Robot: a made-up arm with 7 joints.
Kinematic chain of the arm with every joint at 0, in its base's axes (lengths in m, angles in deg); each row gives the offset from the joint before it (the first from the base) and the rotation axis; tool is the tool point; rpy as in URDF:
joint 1: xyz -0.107 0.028 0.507 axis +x
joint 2: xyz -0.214 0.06 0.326 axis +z
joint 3: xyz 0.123 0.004 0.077 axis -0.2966 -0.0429 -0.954
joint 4: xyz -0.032 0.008 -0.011 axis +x
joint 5: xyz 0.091 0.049 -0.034 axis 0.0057 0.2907 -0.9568
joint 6: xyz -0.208 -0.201 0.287 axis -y
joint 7: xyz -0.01 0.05 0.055 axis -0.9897 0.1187 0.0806
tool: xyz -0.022 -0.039 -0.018 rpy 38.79 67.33 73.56
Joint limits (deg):
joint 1: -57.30..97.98
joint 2: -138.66..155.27
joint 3: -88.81..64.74
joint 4: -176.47..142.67
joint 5: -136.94..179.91
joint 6: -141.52..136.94
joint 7: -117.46..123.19
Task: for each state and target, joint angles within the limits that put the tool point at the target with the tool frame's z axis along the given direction. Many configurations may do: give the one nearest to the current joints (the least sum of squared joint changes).
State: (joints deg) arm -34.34 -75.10 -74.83 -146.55 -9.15 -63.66 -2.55
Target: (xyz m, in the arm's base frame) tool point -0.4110 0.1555 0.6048 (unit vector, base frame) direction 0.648 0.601 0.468
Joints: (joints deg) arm -7.03 -52.77 -72.80 -162.56 30.18 -39.19 -55.03
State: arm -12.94 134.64 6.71 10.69 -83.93 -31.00 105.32
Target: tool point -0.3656 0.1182 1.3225 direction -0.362 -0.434 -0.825
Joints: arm 23.88 143.21 0.53 -2.53 -94.44 -4.97 85.45
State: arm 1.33 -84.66 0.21 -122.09 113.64 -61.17 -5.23
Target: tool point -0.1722 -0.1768 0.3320 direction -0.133 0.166 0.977
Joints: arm 49.80 -80.26 1.17 -152.45 155.05 -59.70 -47.12
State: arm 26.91 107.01 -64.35 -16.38 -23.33 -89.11 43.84
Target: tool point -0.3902 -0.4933 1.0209 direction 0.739 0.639 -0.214
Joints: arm 61.55 110.56 -44.46 -46.32 -48.57 -105.81 61.13
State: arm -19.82 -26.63 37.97 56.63 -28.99 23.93 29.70
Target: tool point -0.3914 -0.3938 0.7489 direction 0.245 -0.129 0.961
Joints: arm 25.78 -7.65 8.56 43.41 -35.77 25.45 22.18
